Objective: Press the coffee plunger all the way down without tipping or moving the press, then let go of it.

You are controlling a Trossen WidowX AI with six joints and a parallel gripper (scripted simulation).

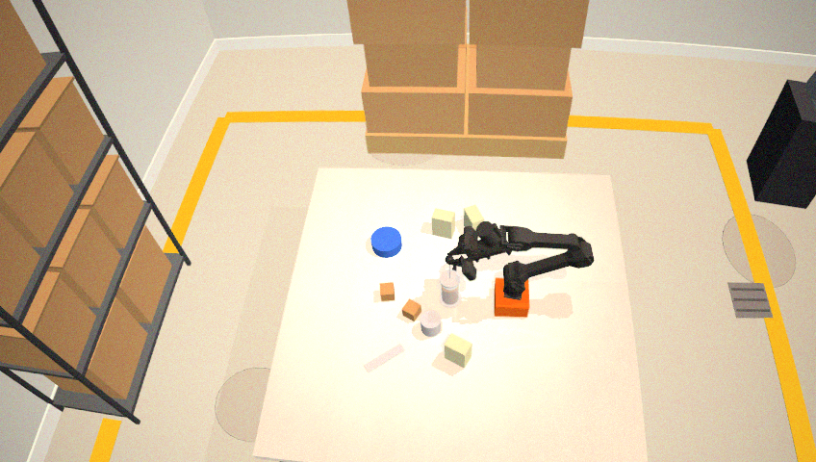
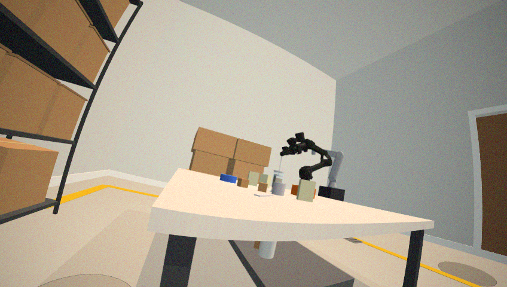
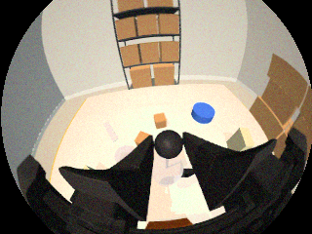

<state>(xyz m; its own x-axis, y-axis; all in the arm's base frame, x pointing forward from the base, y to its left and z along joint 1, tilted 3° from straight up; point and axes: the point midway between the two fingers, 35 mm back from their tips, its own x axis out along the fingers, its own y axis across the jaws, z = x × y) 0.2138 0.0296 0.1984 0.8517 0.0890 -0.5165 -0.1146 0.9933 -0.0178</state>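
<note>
Now: gripper tip 10 mm past the coffee press, 20 mm to the left of it and 130 mm above it. Round my gripper tip: flat strip 180 mm ahead, 280 mm to the left, 260 mm below; grey cylinder 40 mm ahead, 130 mm to the left, 230 mm below; blue disc 280 mm ahead, 200 mm to the right, 240 mm below.
</note>
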